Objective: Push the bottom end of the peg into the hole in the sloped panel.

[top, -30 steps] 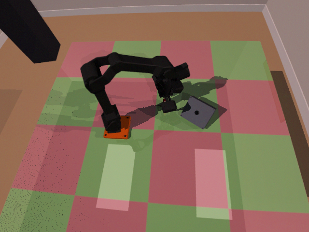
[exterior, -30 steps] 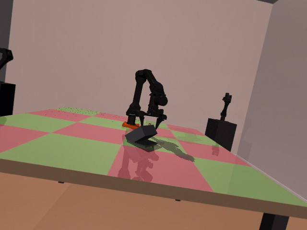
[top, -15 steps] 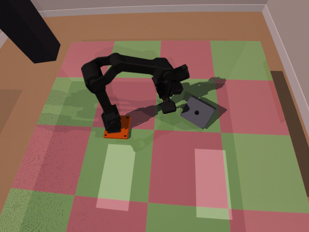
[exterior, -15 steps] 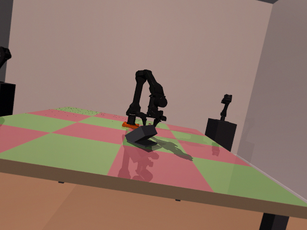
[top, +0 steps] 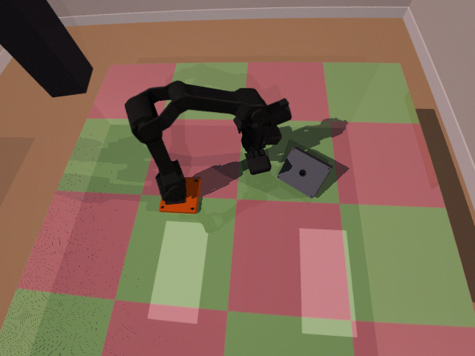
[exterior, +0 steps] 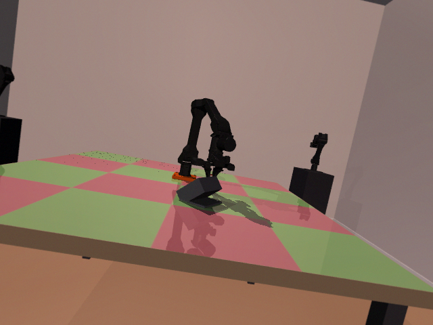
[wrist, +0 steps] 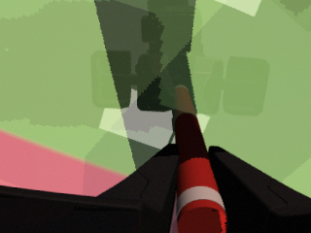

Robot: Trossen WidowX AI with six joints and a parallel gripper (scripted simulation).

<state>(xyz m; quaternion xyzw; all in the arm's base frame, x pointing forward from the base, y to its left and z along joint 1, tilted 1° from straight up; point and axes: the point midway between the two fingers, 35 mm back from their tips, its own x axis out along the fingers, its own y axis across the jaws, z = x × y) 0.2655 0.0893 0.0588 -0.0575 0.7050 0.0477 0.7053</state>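
The grey sloped panel lies 16 cm ahead of my gripper tip and 7 cm to the right of it. The rest, counted from my gripper tip: dark red peg (2 cm above).
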